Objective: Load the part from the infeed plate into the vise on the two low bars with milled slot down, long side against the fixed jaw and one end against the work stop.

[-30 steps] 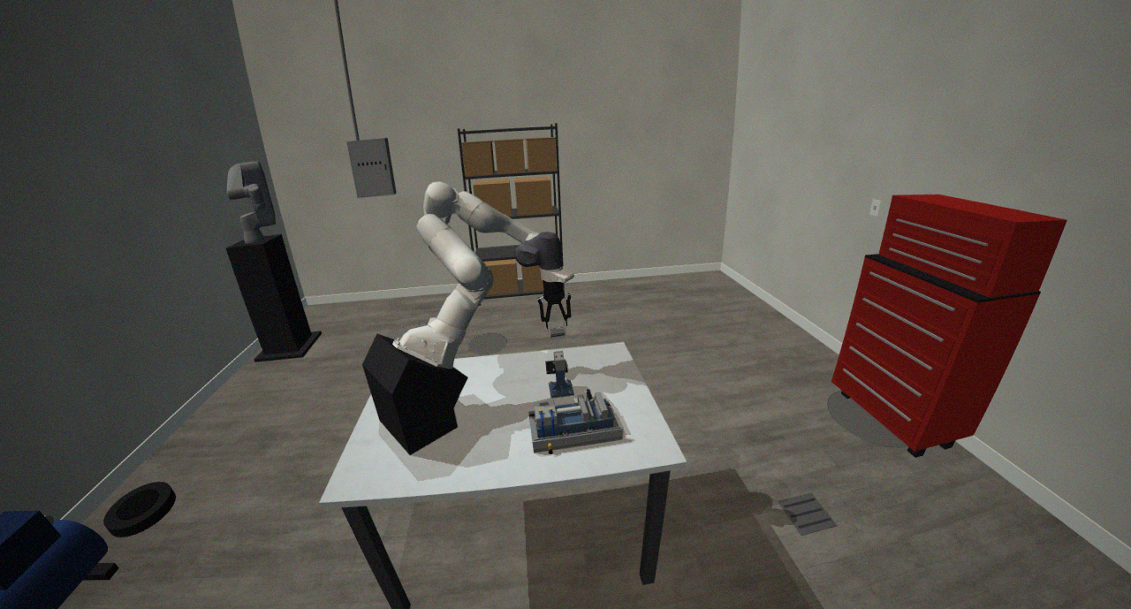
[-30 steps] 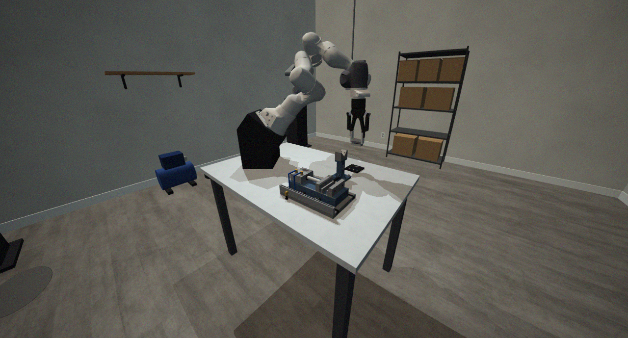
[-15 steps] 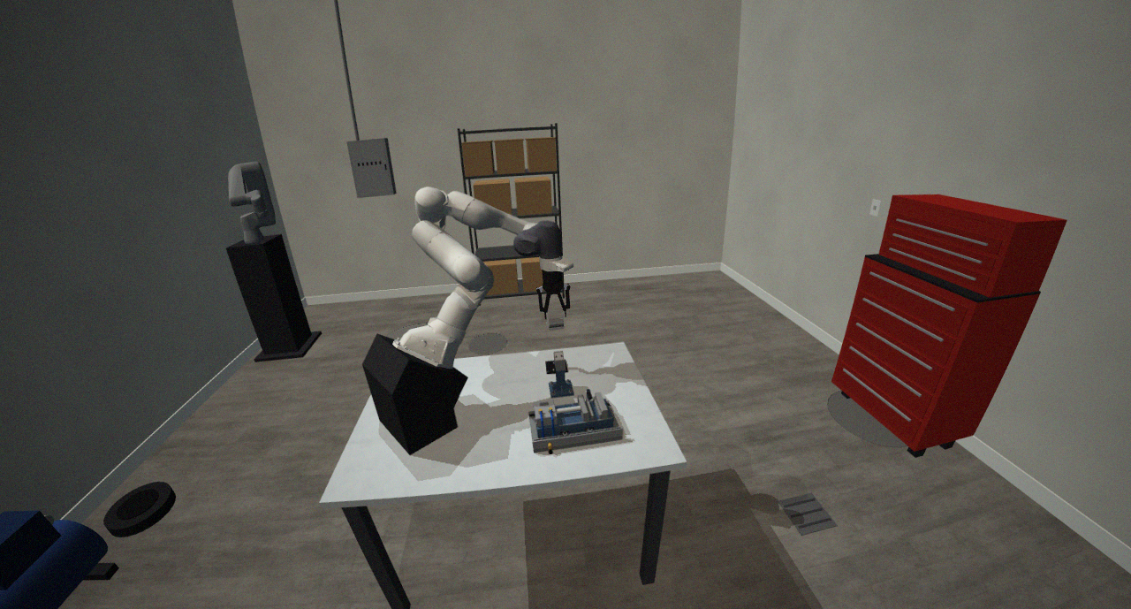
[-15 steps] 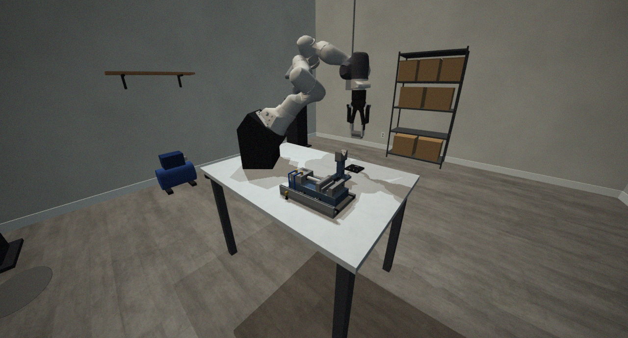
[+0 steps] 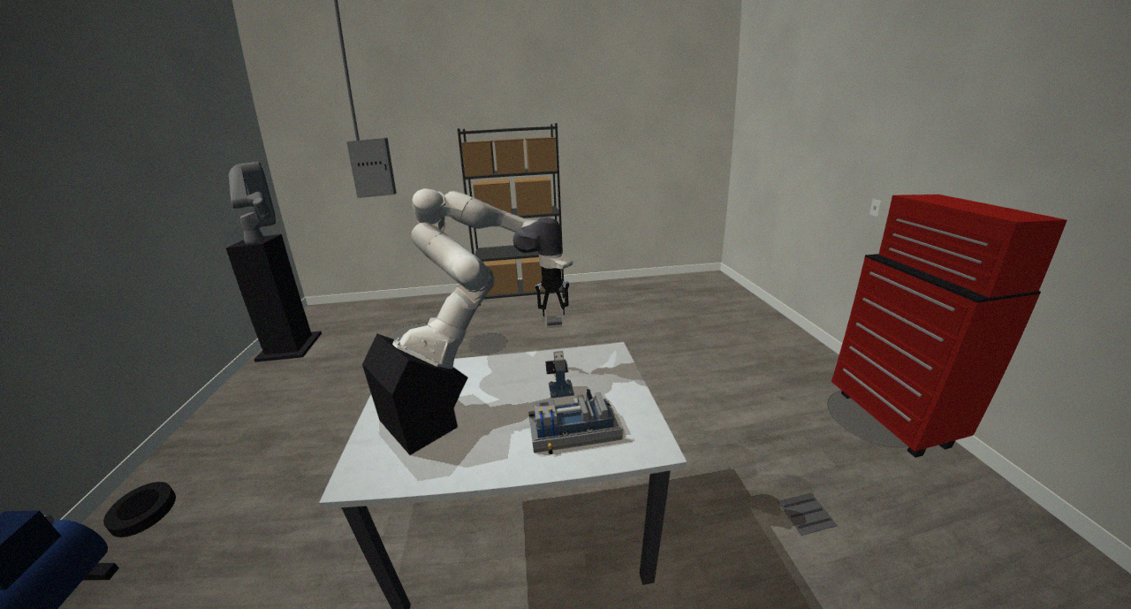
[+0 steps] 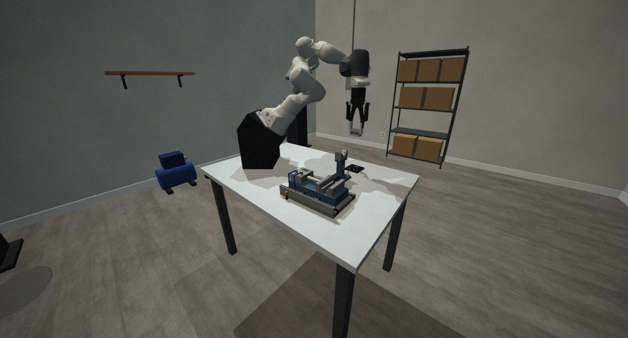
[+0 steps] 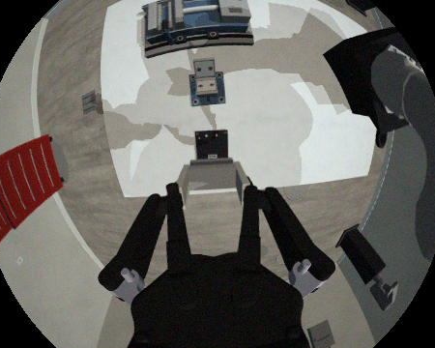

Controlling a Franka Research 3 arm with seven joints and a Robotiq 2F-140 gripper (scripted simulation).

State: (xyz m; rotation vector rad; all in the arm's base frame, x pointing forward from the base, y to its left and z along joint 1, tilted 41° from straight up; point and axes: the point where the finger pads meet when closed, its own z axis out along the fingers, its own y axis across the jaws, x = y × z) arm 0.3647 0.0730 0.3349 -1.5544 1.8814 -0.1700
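My hand is 10 mm to the left of the part and 30 mm above it. From my hand the other things lie so: black infeed plate (20 mm to the left, 250 mm below).
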